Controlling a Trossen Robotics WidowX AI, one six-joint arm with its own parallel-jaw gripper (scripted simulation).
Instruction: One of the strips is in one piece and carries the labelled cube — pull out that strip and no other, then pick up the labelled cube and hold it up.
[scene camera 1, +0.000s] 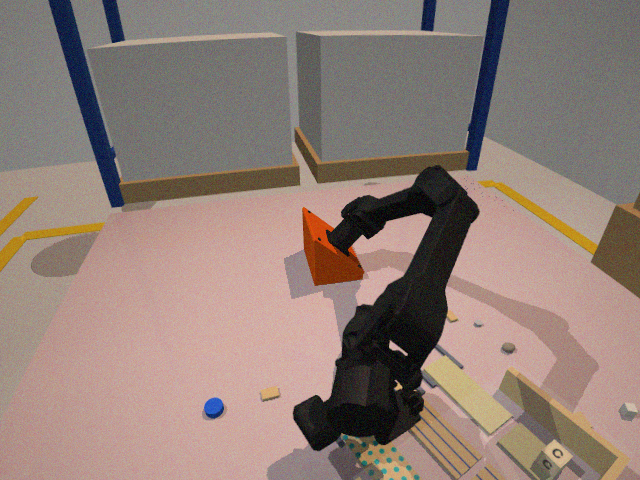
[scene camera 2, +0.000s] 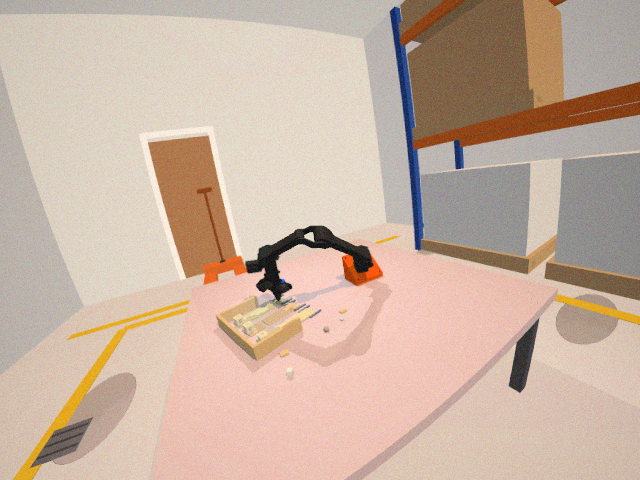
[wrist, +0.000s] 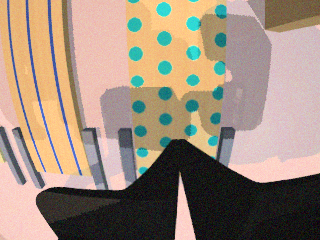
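Note:
You'd see my gripper (scene camera 1: 357, 427) here, and the wrist view has the gripper too (wrist: 177, 145). There's also a pale plain strip (scene camera 1: 451, 378).

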